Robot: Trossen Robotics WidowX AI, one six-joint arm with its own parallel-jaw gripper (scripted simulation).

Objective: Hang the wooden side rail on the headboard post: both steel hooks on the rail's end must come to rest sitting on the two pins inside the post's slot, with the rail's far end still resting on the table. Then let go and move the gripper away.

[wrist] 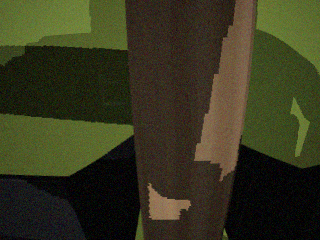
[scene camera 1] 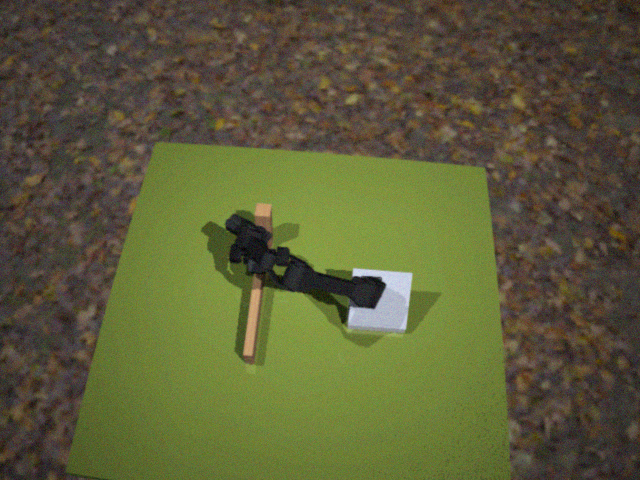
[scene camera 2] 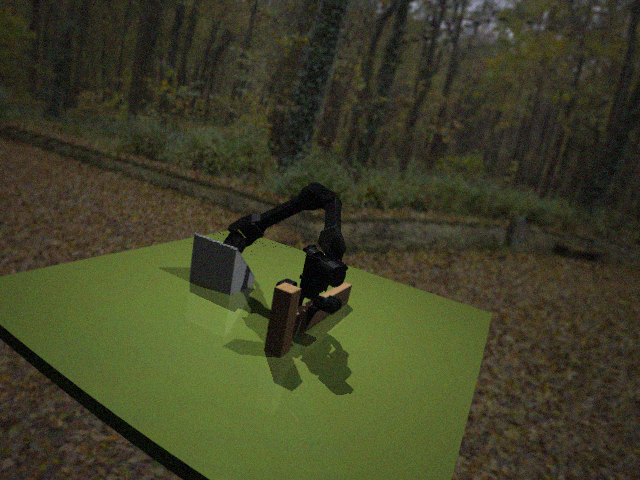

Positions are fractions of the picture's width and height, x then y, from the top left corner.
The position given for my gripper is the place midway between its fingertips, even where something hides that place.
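Observation:
I see my gripper (scene camera 2: 0.47, 0.67), and the wrist view shows me the gripper (wrist: 0.54, 0.57) too. There is also a wooden side rail (scene camera 1: 0.39, 0.70); I can find the rail (wrist: 0.59, 0.33) in the wrist view, and scene camera 2 gives me the rail (scene camera 2: 0.47, 0.68) as well.

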